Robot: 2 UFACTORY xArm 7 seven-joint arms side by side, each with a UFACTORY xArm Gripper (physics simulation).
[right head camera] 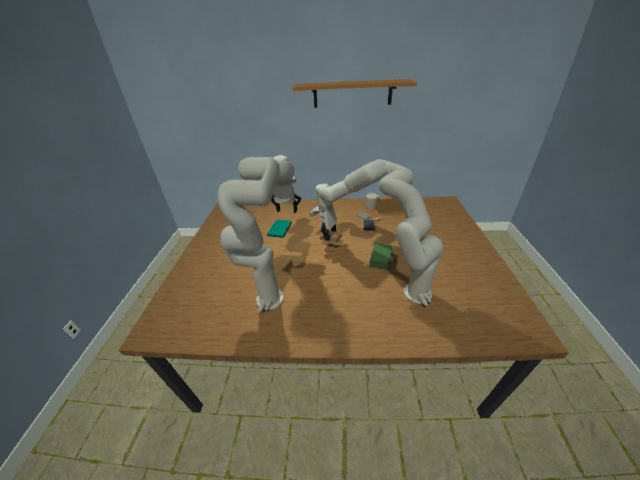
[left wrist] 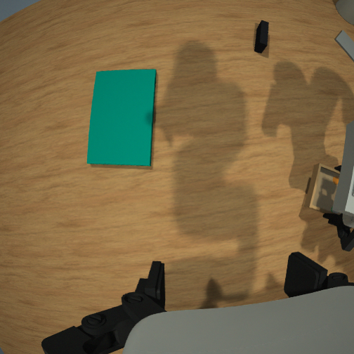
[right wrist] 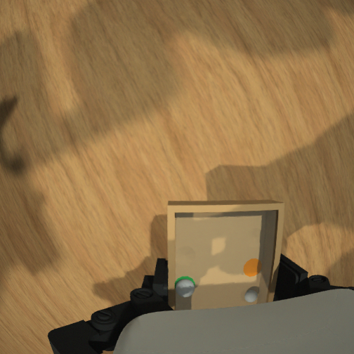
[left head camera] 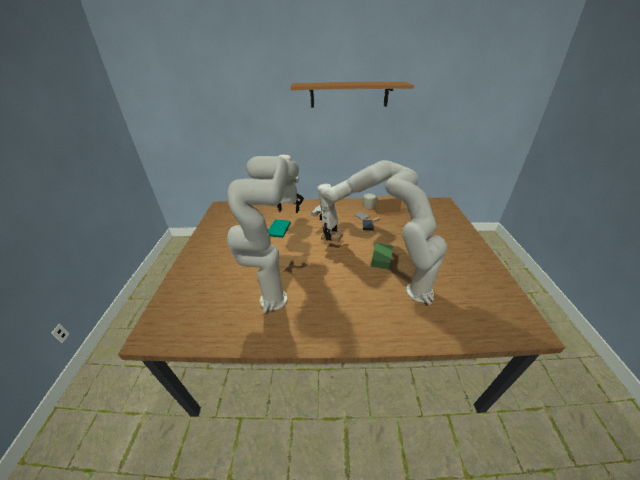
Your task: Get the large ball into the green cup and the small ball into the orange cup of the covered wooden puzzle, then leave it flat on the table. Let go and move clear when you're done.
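Frame: origin at the left arm's base, x ahead, y left, z up, level; metres.
Seen in the pictures: left gripper, between the fingertips: [right head camera: 287, 211] [left head camera: 288, 211]; right gripper, between the fingertips: [right head camera: 331, 236] [left head camera: 332, 236]; left arm's base, origin of its link: [right head camera: 270, 299] [left head camera: 273, 299]; right arm's base, origin of its link: [right head camera: 417, 293] [left head camera: 419, 292].
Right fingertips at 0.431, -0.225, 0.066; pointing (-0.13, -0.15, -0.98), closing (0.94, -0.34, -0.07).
Note:
Pixels of each thing's top centre, then the offset from my right fingertips to it, as dx, dy, dz.
- teal book, centre of its top: [left head camera: 278, 227] [right head camera: 279, 227] +0.134, +0.352, -0.051
- green block, centre of its top: [right head camera: 381, 252] [left head camera: 382, 252] -0.085, -0.280, -0.018
- white cup, centre of its top: [right head camera: 373, 194] [left head camera: 371, 195] +0.486, -0.222, +0.020
- dark box, centre of its top: [right head camera: 368, 223] [left head camera: 367, 223] +0.228, -0.202, -0.048
The wooden puzzle box [right wrist: 226, 206] [left wrist: 314, 187] is held between the fingers of my right gripper [right wrist: 220, 277] [left head camera: 329, 235] [right head camera: 327, 233], above the table. In the right wrist view the large ball [right wrist: 185, 287] lies at the green cup [right wrist: 183, 278], whose rim shows behind it. The small ball [right wrist: 251, 294] lies near the box's lower right, apart from the orange cup [right wrist: 252, 267]. The box's near edge is hidden by the gripper body. My left gripper [left wrist: 228, 278] [left head camera: 288, 207] [right head camera: 286, 207] is open and empty, high above the table and left of the puzzle.
A teal book [left wrist: 122, 117] [left head camera: 279, 227] [right head camera: 279, 228] lies left of the puzzle. A black block [left wrist: 261, 36] lies beyond it. A green block [left head camera: 382, 256] [right head camera: 381, 256] stands nearer the right arm's base. A white cup [left head camera: 369, 201] [right head camera: 371, 200] and a dark box [left head camera: 367, 225] [right head camera: 368, 225] stand farther back.

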